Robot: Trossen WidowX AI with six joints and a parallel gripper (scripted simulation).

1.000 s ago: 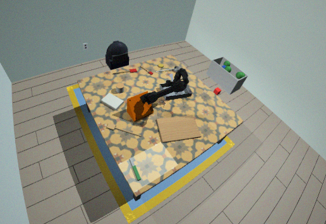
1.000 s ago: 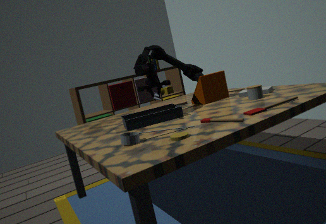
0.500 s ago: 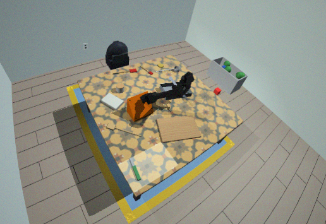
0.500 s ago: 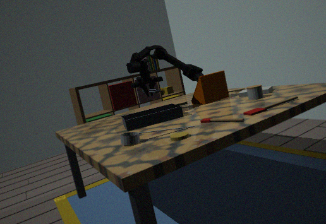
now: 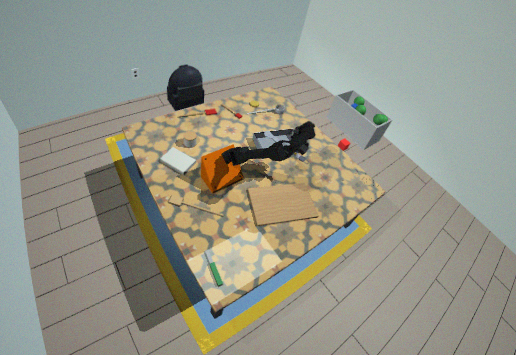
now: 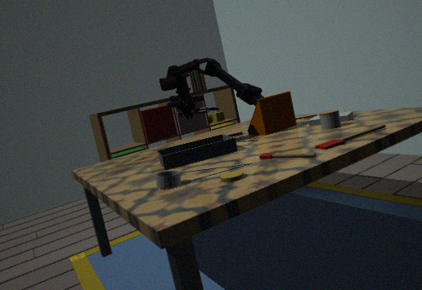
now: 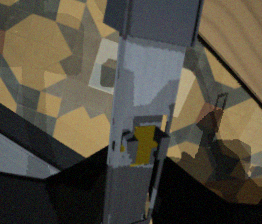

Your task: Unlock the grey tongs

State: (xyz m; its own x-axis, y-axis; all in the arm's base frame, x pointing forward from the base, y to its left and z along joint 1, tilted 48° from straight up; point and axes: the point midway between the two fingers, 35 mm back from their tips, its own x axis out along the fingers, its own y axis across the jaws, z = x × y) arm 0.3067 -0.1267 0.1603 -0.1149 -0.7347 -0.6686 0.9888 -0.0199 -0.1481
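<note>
Right now the yellow lock piece is 40 mm above my gripper tip and 20 mm to the right of it. Round my gripper tip: white flat block: 500 mm behind, 420 mm to the left, 140 mm below; then roasting tin: 190 mm to the left, 120 mm below, 120 mm ahead; then wooden board: 180 mm behind, 160 mm to the right, 140 mm below.
</note>
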